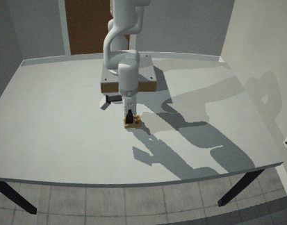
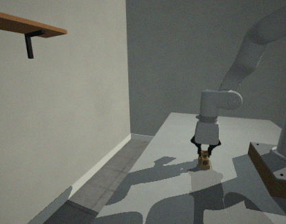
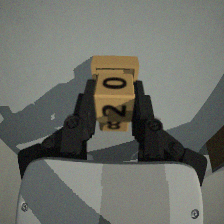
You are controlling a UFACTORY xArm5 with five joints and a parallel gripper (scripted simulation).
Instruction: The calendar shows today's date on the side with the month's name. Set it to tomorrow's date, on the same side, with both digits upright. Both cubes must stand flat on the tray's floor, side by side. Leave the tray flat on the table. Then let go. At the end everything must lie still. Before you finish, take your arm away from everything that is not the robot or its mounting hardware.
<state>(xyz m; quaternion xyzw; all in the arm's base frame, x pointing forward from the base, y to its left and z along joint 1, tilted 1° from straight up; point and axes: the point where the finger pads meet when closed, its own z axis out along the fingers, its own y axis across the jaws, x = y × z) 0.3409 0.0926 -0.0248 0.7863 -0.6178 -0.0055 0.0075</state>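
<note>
Now: hand 10 mm past the wooden calendar tray, 20 mm to the right of it and 40 mm above it.
</note>
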